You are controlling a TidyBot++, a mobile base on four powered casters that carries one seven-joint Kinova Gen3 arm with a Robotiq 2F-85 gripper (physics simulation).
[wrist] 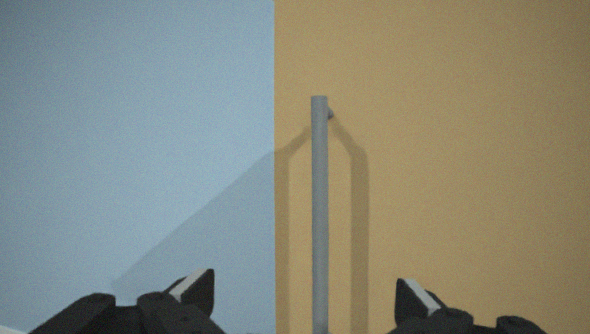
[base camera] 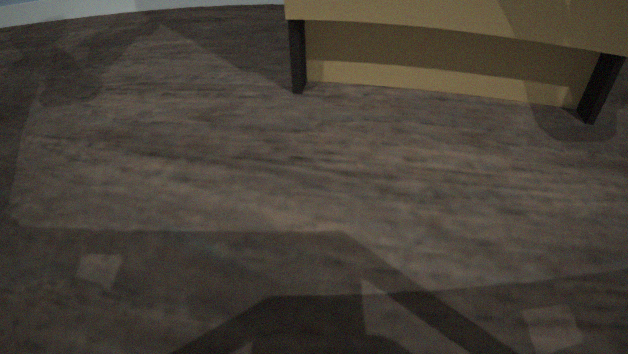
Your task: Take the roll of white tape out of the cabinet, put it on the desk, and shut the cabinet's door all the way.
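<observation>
The wrist view shows the robot's gripper [wrist: 303, 294] together with a tan cabinet door [wrist: 441, 148].
</observation>
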